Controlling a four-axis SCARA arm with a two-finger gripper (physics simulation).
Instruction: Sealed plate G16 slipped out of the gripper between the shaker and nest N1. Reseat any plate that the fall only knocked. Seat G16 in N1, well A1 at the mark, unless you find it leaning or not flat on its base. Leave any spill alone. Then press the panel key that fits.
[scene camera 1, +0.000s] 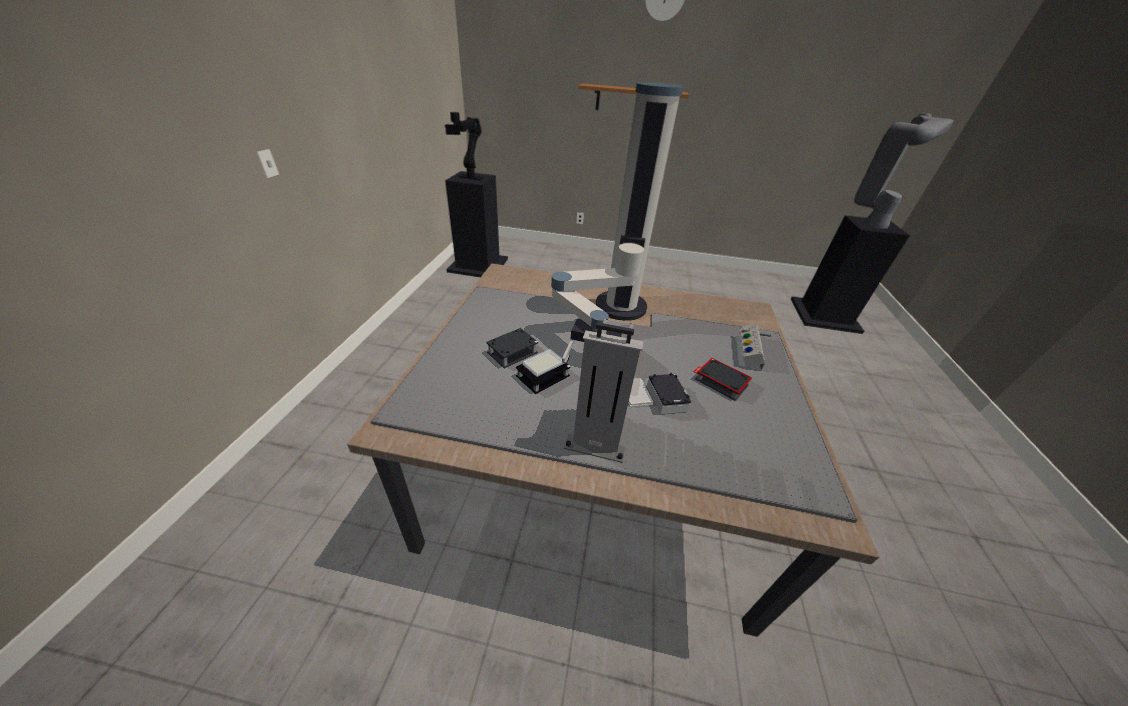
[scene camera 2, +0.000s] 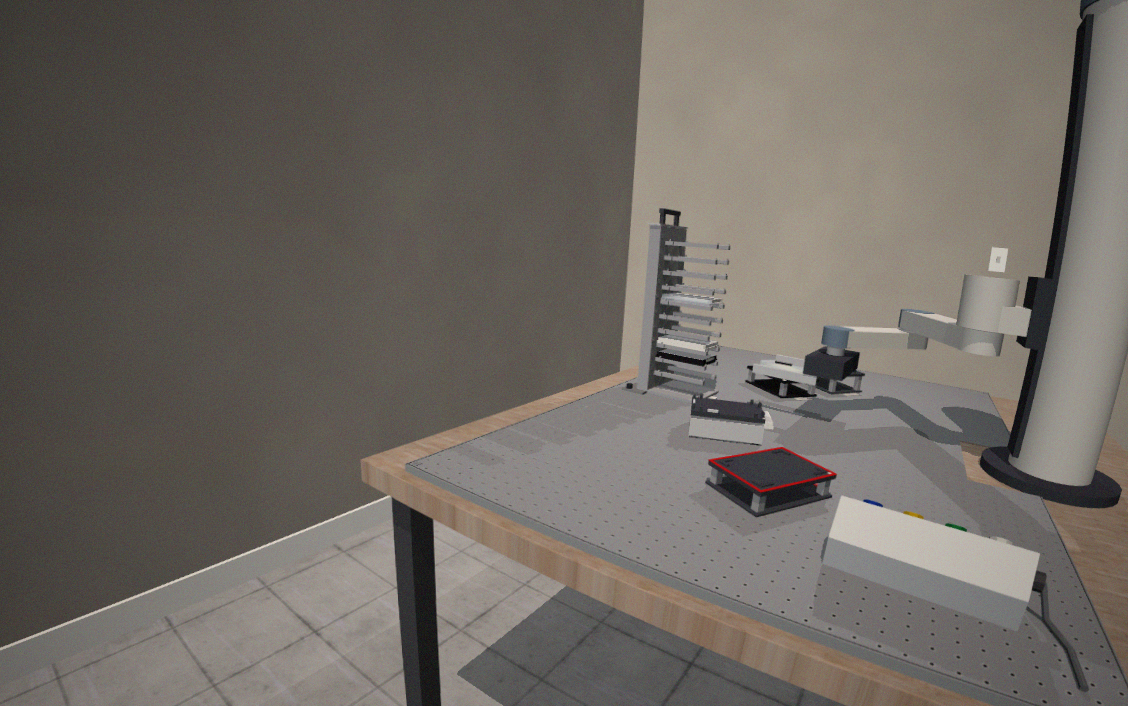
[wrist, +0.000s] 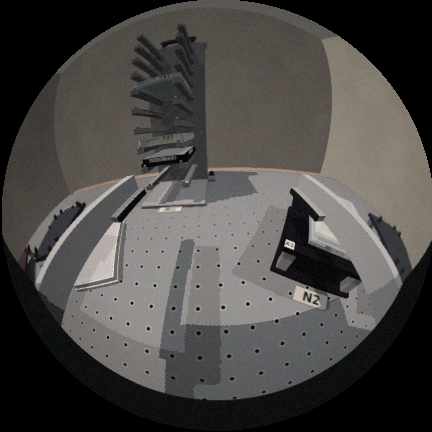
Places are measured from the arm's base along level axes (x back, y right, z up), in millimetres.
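Pixels of known places: gripper, fingertip midpoint: (scene camera 2: 765, 362) (wrist: 217, 179); arm's base at its link origin: (scene camera 1: 620, 306) (scene camera 2: 1046, 479).
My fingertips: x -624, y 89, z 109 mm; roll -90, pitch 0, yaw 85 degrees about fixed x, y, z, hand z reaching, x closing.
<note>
For each thing: its middle in the pictures, then the offset to it from my fingertips. "spot": a spot on its surface instead.
- white plate at the middle of its body: (wrist: 98, 250) (scene camera 1: 635, 391) dx +10, dy -190, dz -89 mm
- shaker at a spot on its surface: (scene camera 2: 727, 422) spot: dx +25, dy -346, dz -57 mm
- nest labelled N2 at the middle of its body: (wrist: 322, 231) (scene camera 2: 781, 379) (scene camera 1: 543, 370) dx +14, dy +156, dz -70 mm
- pale plate at the middle of its body: (wrist: 339, 214) (scene camera 2: 786, 366) (scene camera 1: 543, 361) dx +23, dy +158, dz -33 mm
- black nest at the middle of its body: (wrist: 390, 254) (scene camera 2: 828, 374) (scene camera 1: 512, 346) dx +118, dy +306, dz -64 mm
- key panel at the middle of its body: (scene camera 2: 927, 548) (scene camera 1: 751, 344) dx +382, dy -644, dz -54 mm
- tall plate rack at the middle of its body: (scene camera 2: 681, 302) (wrist: 172, 97) (scene camera 1: 605, 381) dx -206, dy -78, dz +128 mm
- red-rimmed nest at the middle of its body: (scene camera 2: 770, 478) (scene camera 1: 723, 378) dx +155, dy -510, dz -74 mm
A white plate (scene camera 1: 638, 393) (wrist: 101, 260) lies on the perforated mat beside the shaker (scene camera 1: 668, 389) (scene camera 2: 727, 422) (wrist: 61, 227); it looks flat, its tag unreadable. My gripper (wrist: 217, 179) is open and empty above the mat, between this plate and the nest labelled N2 (scene camera 1: 542, 382) (wrist: 287, 260). A pale plate (scene camera 1: 544, 362) (wrist: 326, 235) sits on N2, partly behind a finger in the wrist view; I cannot tell whether it is fully seated. Another black nest (scene camera 1: 511, 343) (wrist: 392, 237) is bare on top, its label not readable. The key panel (scene camera 1: 751, 349) (scene camera 2: 931, 545) shows blue, yellow and green keys.
The tall plate rack (scene camera 1: 605, 399) (scene camera 2: 654, 308) (wrist: 198, 120) stands at the mat's edge, with several plates on its shelves. A red-rimmed nest (scene camera 1: 723, 376) (scene camera 2: 771, 469) stands between the shaker and the panel. The arm's column (scene camera 1: 648, 191) (scene camera 2: 1060, 266) rises opposite the rack.
</note>
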